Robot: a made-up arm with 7 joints.
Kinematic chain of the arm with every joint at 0, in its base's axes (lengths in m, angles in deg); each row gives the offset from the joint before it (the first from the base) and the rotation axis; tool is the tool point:
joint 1: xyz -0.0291 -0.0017 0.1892 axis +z
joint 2: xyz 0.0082 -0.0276 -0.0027 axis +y
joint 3: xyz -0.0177 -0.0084 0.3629 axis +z
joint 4: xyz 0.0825 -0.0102 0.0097 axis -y
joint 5: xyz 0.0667 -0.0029 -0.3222 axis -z
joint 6: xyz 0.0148 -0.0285 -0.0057 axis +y
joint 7: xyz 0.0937 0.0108 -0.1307 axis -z
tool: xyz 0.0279 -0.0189 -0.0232
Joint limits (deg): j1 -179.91..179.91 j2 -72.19..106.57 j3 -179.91..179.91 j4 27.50..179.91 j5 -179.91..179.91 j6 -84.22..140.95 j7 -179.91..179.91
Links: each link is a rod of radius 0.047 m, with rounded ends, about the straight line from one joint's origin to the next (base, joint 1, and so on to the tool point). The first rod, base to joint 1, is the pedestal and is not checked.
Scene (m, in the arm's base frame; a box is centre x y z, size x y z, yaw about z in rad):
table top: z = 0
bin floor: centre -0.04 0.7 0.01 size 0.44 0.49 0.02 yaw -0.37
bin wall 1: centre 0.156 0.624 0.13 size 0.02 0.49 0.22 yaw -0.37
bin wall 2: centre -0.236 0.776 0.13 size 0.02 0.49 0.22 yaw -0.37
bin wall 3: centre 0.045 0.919 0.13 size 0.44 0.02 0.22 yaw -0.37
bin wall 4: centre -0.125 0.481 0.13 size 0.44 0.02 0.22 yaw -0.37
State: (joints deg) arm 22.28 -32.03 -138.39 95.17 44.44 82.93 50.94
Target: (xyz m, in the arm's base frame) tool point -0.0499 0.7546 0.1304
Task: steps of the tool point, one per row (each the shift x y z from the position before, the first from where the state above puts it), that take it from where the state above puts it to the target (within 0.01 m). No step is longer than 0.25 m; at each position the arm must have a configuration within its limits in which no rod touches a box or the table.
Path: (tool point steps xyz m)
1: -0.1846 0.1217 0.0001
2: -0.1369 0.1803 0.0043
3: -0.0705 0.2196 0.0087
4: 0.0062 0.2343 0.0135
5: 0.0840 0.2218 0.0183
6: 0.1535 0.1832 0.0231
7: 0.2056 0.1233 0.0277
8: 0.2341 0.0495 0.0320
9: -0.0001 0.0130 -0.1402
10: 0.0001 -0.0130 -0.1378

